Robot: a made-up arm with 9 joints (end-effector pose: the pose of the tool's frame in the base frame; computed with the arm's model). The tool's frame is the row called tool. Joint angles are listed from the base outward.
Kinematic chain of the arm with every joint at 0, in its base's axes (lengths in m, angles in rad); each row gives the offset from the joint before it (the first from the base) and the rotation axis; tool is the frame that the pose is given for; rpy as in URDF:
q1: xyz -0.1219 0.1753 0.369 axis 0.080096 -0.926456 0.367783
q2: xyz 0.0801 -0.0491 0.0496 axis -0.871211 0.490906 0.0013
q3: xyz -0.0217 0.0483 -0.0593 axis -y
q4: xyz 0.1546 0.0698 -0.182 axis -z
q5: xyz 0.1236 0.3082 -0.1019 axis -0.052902 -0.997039 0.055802
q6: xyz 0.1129 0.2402 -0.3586 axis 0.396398 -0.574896 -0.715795
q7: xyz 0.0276 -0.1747 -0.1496 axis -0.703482 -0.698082 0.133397
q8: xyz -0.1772 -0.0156 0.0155 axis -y
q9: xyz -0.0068 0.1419 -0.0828 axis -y
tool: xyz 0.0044 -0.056 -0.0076 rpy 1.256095 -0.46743 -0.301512
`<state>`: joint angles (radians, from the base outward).
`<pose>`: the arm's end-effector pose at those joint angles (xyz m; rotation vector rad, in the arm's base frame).
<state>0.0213 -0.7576 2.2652 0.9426 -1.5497 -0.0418 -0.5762 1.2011 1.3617</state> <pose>-0.2743 0.3722 1.1350 -0.4532 1.7381 0.7652</pose>
Working (the frame after each row of the table, in the pose's form):
after q1: -0.1219 0.1753 0.3690 0.0017 -0.0197 0.0078
after q2: -0.0424 0.1267 0.4201 0.6636 -0.3884 0.0127
after q3: -0.0484 0.2031 0.3986 0.3949 -2.5415 -0.8026
after q4: -0.1015 0.1119 0.6240 1.6440 -2.2763 -1.0845
after q5: -0.3395 0.0019 0.8518 1.5981 -1.1542 0.3534
after q6: -0.3640 0.2706 1.2071 1.5596 -1.1609 0.3807
after q7: -0.1588 0.3750 1.1812 1.7615 -0.7362 0.8762
after q8: -0.2408 0.3800 1.0227 2.2042 -1.4568 -0.3084
after q9: -0.3215 0.3625 1.1649 -1.5933 1.6190 1.7070

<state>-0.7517 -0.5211 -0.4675 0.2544 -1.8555 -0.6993 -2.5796 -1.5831 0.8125</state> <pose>-0.2615 0.8279 0.1528 1.1717 -0.4613 0.4144</pose>
Working (the frame after each row of the table, in the pose's form):
after q1: -0.1219 0.1753 0.3690 -0.0602 0.6964 -0.2765
after q2: -0.0428 0.1045 0.3642 0.3321 0.3676 -0.4139
after q3: -0.0562 0.1760 0.3322 0.4289 0.8238 -0.3334
after q4: -0.0416 0.3070 0.1211 0.3240 0.8801 -0.5690
after q5: 0.1384 0.5642 -0.0275 0.9306 2.6498 -0.2718
after q6: 0.1237 0.9143 0.2486 1.6304 2.5684 0.4296
after q7: -0.0722 0.8400 0.3473 0.0630 -0.8662 0.3626
after q8: -0.1830 0.7716 0.2251 -0.2113 0.6997 0.2963
after q9: -0.2854 0.8793 0.1548 -0.0755 -0.1041 0.3485

